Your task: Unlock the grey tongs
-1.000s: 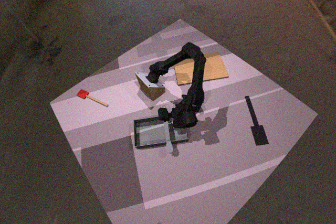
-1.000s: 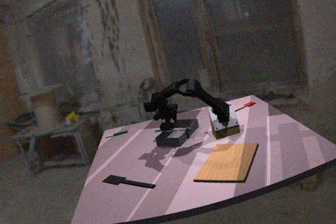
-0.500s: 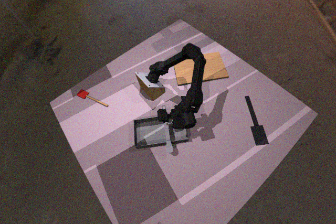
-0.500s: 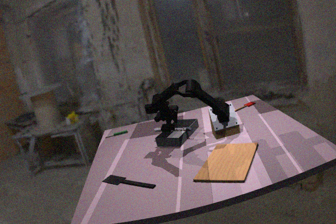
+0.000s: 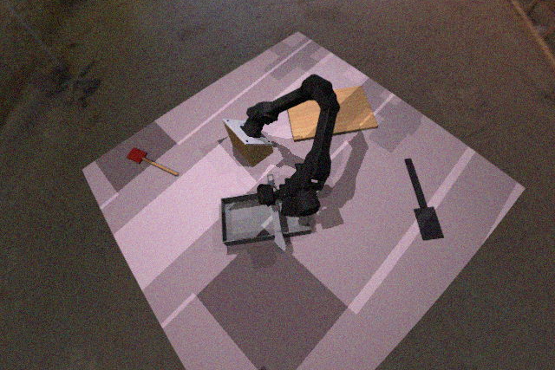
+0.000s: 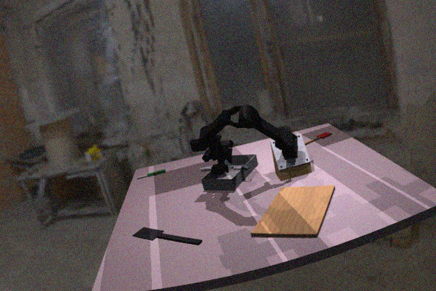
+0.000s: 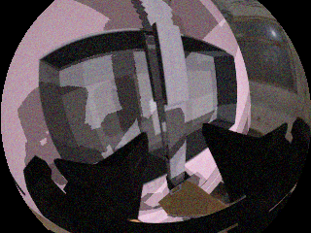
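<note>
My gripper tip is now 4 cm to the left of the roasting tin and 4 cm above it. Round my gripper tip: black spatula 44 cm to the left, 30 cm ahead, 7 cm below; wooden board 45 cm to the left, 23 cm behind, 6 cm below; red spatula 52 cm behind, 31 cm to the right, 6 cm below.
</note>
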